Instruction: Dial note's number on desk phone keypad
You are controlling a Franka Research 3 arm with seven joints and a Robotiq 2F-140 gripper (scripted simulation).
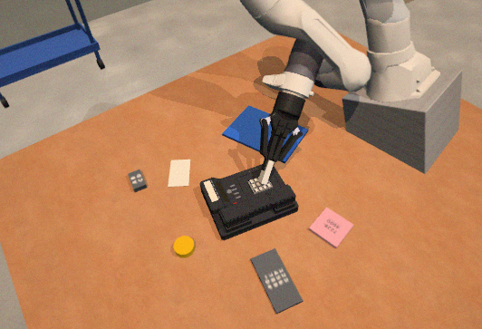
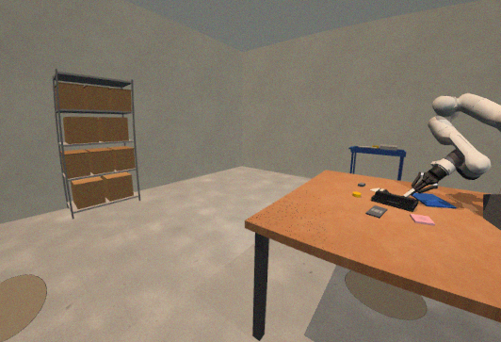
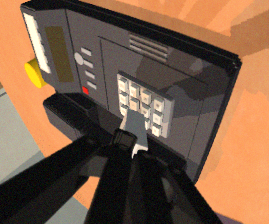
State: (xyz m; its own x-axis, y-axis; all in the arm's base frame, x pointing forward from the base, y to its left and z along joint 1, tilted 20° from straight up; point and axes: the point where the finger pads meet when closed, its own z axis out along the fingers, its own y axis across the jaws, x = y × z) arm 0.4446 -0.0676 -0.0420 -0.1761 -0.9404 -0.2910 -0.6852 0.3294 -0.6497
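Now: hand 8 cm short of the handset, 6 cm to the right of it and 2 cm above it. Round my hand: cream card: 17 cm ahead, 20 cm to the right, 7 cm below; blue pad: 14 cm behind, 16 cm to the right, 6 cm below; grey keypad slab: 16 cm ahead, 22 cm to the left, 6 cm below.
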